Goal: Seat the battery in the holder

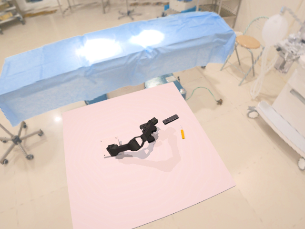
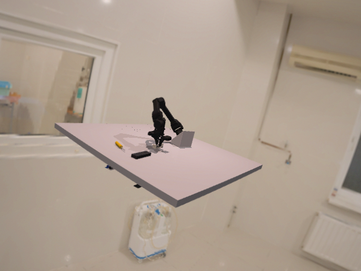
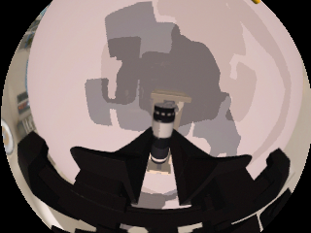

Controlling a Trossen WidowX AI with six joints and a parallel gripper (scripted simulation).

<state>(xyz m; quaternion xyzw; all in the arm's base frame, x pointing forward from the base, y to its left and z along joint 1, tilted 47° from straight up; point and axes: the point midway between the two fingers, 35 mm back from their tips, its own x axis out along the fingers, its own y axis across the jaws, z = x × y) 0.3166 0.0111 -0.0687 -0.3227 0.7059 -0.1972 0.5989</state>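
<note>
My gripper tip is now 1 cm below the battery. The rest, counted from my gripper tip: yellow-handled screwdriver: 33 cm ahead, 2 cm to the right; black oblong tray: 27 cm ahead, 14 cm to the left, 1 cm above.
</note>
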